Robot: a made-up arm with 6 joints.
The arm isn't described. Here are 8 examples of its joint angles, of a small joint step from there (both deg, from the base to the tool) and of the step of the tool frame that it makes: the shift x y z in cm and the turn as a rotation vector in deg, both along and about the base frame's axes.
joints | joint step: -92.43 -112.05 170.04 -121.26 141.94 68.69 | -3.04 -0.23 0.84 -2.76 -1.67 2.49
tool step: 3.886 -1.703 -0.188 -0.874 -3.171 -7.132
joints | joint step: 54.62 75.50 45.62 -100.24 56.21 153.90 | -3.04 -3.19 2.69 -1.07 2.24 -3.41
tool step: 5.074 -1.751 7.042 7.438 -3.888 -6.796
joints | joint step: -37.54 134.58 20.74 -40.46 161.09 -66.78 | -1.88 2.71 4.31 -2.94 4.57 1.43
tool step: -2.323 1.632 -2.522 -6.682 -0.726 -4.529
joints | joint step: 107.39 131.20 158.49 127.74 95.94 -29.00 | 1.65 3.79 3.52 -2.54 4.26 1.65
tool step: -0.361 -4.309 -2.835 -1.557 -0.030 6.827
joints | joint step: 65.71 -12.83 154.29 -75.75 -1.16 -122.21 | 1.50 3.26 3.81 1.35 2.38 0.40
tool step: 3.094 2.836 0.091 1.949 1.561 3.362
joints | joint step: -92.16 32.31 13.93 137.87 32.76 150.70 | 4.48 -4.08 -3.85 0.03 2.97 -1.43
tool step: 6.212 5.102 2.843 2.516 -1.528 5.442
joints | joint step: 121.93 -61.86 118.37 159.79 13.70 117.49 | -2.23 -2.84 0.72 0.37 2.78 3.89
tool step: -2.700 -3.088 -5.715 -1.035 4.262 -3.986
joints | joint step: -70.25 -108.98 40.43 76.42 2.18 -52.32 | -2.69 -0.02 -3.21 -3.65 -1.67 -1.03
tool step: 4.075 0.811 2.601 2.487 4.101 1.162
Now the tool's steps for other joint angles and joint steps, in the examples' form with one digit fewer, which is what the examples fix.
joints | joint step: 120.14 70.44 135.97 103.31 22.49 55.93 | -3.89 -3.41 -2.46 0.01 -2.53 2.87
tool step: 5.02 1.35 4.21 1.80 2.03 -7.25
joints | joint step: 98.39 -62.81 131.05 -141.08 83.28 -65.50 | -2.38 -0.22 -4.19 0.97 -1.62 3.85
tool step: -4.23 0.11 3.11 -5.38 1.60 -5.97
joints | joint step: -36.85 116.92 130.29 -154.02 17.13 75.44 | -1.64 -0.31 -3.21 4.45 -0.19 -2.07
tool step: -2.28 -3.28 -2.57 -0.35 3.36 -2.58
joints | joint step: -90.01 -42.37 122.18 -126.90 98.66 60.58 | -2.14 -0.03 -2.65 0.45 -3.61 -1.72
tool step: 2.49 -1.27 1.74 -0.91 -0.07 -4.12
